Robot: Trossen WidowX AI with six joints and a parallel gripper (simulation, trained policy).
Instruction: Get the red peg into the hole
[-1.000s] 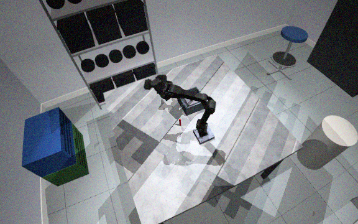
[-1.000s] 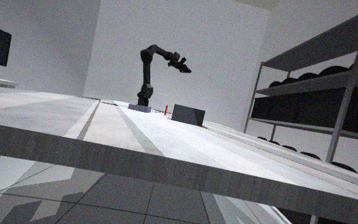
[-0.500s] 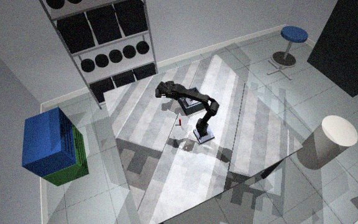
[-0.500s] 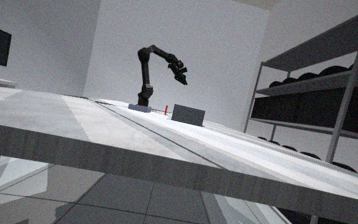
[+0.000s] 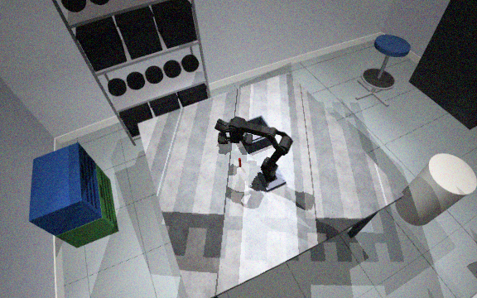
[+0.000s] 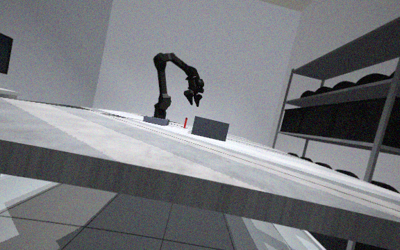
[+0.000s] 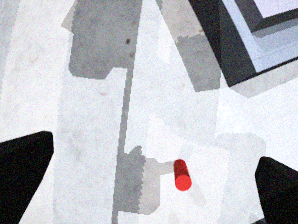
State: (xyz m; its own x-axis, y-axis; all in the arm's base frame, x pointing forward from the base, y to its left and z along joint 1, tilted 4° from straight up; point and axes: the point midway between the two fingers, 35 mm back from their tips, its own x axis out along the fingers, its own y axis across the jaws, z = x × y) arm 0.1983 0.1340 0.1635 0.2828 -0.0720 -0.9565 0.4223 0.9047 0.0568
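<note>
Now: the red peg 14 cm below my gripper tip and 4 cm behind it. Round my gripper tip: grey box: 17 cm to the right, 15 cm below, 13 cm ahead; then plate: 17 cm to the right, 13 cm below, 13 cm ahead.
</note>
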